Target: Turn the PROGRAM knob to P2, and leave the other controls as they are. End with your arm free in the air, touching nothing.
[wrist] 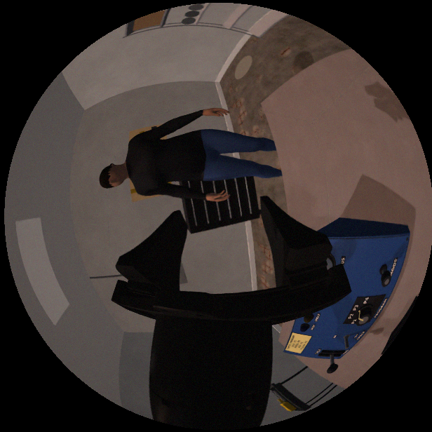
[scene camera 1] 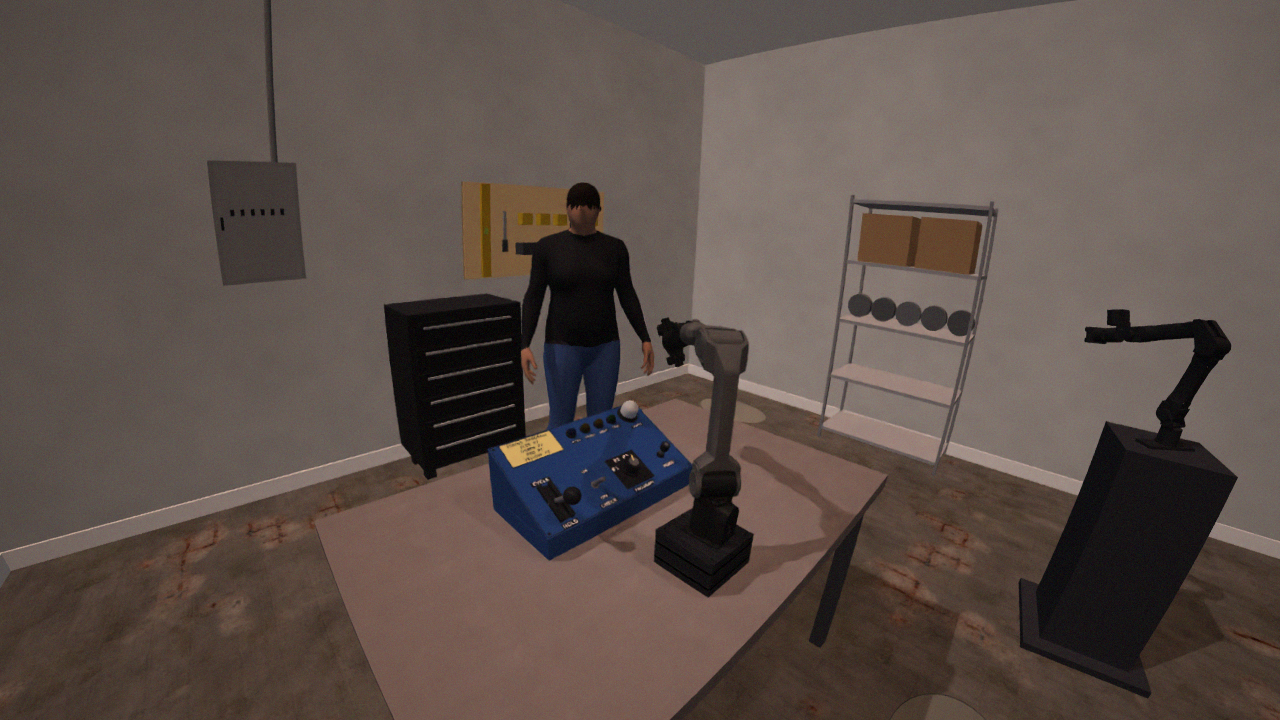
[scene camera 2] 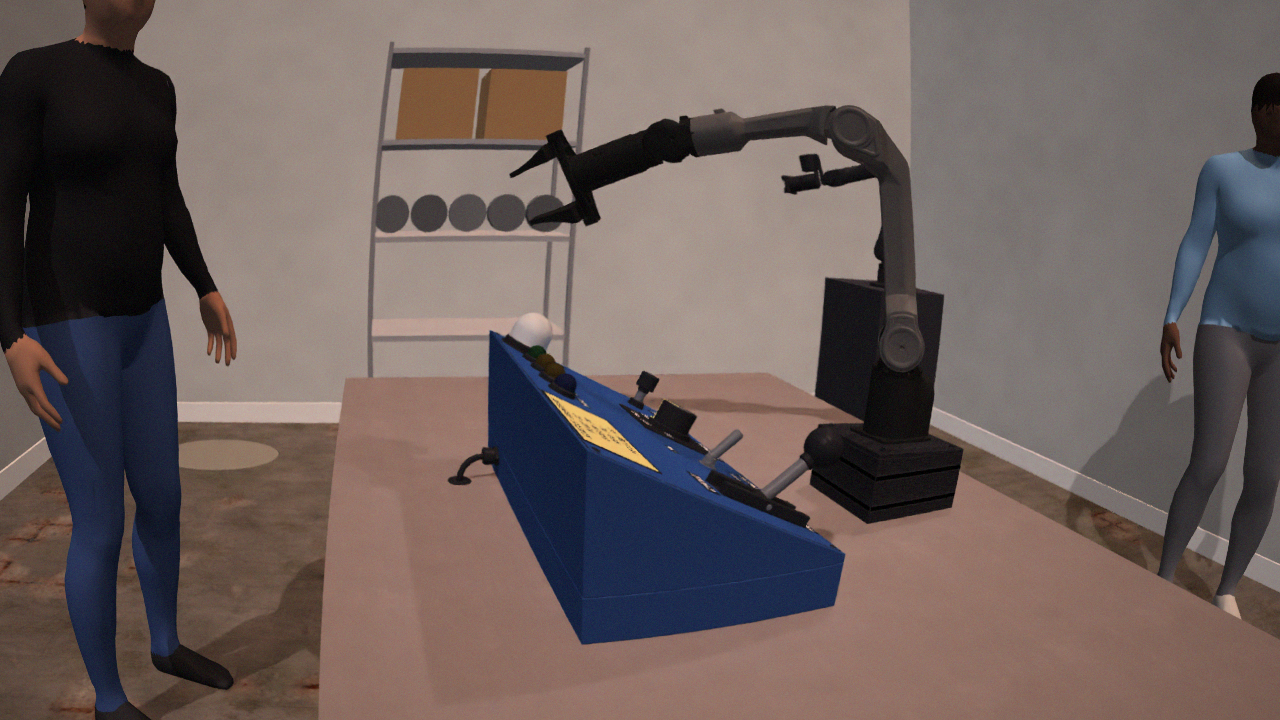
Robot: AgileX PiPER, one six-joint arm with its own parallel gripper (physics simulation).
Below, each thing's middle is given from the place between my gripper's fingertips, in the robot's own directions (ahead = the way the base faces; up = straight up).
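My hand is 25 cm above the blue console (scene camera 2: 640,534), 33 cm to the right of it and 3 cm past it. And there's a black lever (scene camera 2: 823,447) that's 23 cm below my hand, 52 cm to the left of it and 13 cm behind it.
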